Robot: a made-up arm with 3 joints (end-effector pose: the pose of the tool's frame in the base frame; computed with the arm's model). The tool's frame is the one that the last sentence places. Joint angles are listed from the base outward.
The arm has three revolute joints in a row. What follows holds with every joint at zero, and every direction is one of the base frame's.
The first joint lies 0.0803 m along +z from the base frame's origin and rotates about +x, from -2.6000 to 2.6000 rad.
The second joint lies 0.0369 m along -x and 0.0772 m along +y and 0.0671 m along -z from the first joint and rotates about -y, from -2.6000 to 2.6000 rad.
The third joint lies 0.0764 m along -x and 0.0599 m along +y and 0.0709 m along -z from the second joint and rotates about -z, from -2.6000 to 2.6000 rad.
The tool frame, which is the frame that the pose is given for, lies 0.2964 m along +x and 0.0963 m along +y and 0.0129 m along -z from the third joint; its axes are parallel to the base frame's.
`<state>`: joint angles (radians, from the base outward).
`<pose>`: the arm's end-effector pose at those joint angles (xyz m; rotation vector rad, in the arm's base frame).
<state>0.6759 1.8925 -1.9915</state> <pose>0.1328 0.4821 0.0679 -1.2838 -1.3846 0.7573</pose>
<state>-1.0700 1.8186 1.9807</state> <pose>0.0704 -0.2143 0.1604 0.9080 -1.4545 -0.5075</pose>
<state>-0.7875 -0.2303 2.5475</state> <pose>-0.3171 -0.1386 0.0955 -0.5871 -0.9189 -2.4535</pose>
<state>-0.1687 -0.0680 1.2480</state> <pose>0.0661 -0.1384 -0.0565 -0.1886 -0.0465 -1.2501</pose>
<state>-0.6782 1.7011 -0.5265</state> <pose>0.0291 0.3341 -0.0937 -0.9438 -1.4941 0.9604</pose>
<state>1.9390 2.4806 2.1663</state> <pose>0.1432 0.1526 -0.0348 -1.3848 0.0331 1.2217</pose>
